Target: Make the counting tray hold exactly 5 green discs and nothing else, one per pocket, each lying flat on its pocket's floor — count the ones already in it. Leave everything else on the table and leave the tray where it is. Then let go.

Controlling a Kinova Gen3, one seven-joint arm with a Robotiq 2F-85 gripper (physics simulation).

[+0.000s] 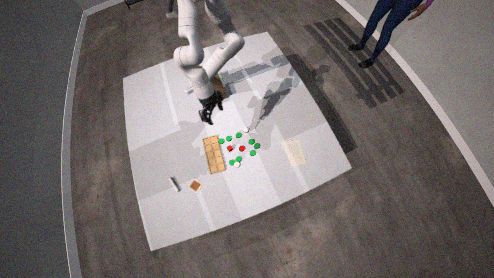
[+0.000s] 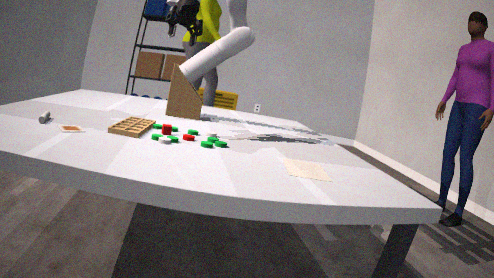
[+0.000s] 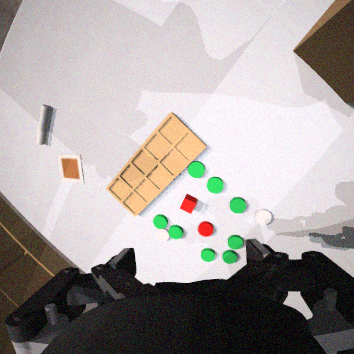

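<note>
The wooden counting tray (image 1: 214, 155) (image 2: 122, 132) (image 3: 159, 161) has two rows of pockets, and all look empty. Several green discs lie flat on the table beside it. One green disc (image 1: 221, 141) (image 3: 196, 169) is close to the tray's long side, followed outward by a second (image 1: 229, 138) (image 3: 215, 185) and a third (image 1: 239, 135) (image 3: 238, 205). Two green discs (image 3: 160, 221) (image 3: 176, 232) lie by a white disc (image 1: 237, 164) (image 3: 161, 235). Three more (image 3: 235, 242) (image 3: 230, 257) (image 3: 208, 255) form a group. My gripper (image 1: 214, 116) (image 2: 182, 39) (image 3: 189, 256) is open and empty, high above the table.
A red cube (image 1: 230, 148) (image 2: 167, 129) (image 3: 188, 204) and red disc (image 1: 242, 148) (image 2: 188, 137) (image 3: 205, 229) lie among the discs. Another white disc (image 1: 246, 130) (image 3: 263, 216) lies farther out. A grey cylinder (image 1: 174, 184) (image 3: 45, 125), brown-centred square (image 1: 195, 185) (image 3: 70, 168) and paper sheet (image 1: 294, 153) (image 2: 307, 169) are on the table.
</note>
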